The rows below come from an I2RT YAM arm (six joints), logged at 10 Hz.
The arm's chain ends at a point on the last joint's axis. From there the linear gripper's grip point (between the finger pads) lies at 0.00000 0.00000 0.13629 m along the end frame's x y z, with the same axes.
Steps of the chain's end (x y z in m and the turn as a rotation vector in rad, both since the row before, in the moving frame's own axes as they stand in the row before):
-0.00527, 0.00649, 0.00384, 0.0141, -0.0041, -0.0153
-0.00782, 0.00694, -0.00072, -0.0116, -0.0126, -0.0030
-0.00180, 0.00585, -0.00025, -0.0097, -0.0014, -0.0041
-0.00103, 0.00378, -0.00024, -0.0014, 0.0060, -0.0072
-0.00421, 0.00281, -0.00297, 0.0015, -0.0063, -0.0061
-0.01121, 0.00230, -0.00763, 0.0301, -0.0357, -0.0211
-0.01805, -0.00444, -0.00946, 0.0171, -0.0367, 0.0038
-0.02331, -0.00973, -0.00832, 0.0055, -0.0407, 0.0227
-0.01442, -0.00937, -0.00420, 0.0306, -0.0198, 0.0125
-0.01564, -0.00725, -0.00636, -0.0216, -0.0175, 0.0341
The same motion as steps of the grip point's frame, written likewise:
-0.00584, 0.00457, 0.00383, 0.0141, -0.0041, -0.0153
-0.00953, 0.00852, -0.00074, -0.0116, -0.0126, -0.0030
-0.00199, 0.00717, -0.00026, -0.0097, -0.0014, -0.0041
-0.00021, 0.00397, -0.00024, -0.0014, 0.0060, -0.0072
-0.00507, 0.00261, -0.00297, 0.0015, -0.0063, -0.0061
-0.01612, -0.00175, -0.00778, 0.0301, -0.0357, -0.0211
-0.02305, -0.00678, -0.00957, 0.0171, -0.0367, 0.0038
-0.02885, -0.01054, -0.00843, 0.0055, -0.0407, 0.0227
-0.01709, -0.01356, -0.00429, 0.0306, -0.0198, 0.0125
-0.01807, -0.00435, -0.00641, -0.0216, -0.0175, 0.0341

